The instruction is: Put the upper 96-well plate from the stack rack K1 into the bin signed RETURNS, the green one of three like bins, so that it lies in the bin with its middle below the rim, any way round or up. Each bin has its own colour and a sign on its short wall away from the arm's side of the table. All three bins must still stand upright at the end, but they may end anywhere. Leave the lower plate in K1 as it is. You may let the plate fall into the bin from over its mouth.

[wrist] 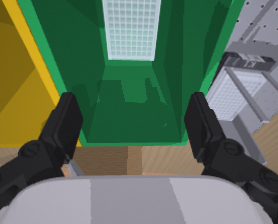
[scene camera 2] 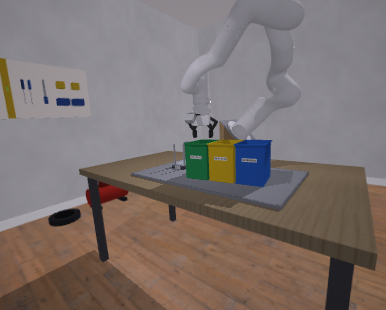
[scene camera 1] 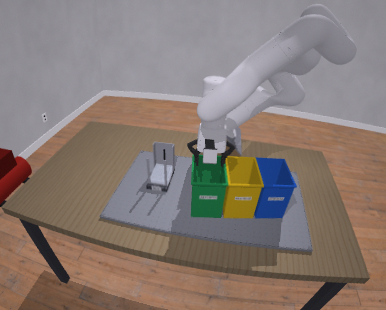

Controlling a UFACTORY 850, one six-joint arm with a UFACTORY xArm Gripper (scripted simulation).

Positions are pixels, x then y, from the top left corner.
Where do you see a yellow bin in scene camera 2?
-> At 222,167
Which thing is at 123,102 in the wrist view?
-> A green bin.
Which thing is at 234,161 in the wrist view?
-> My gripper.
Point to a blue bin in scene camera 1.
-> At 273,200
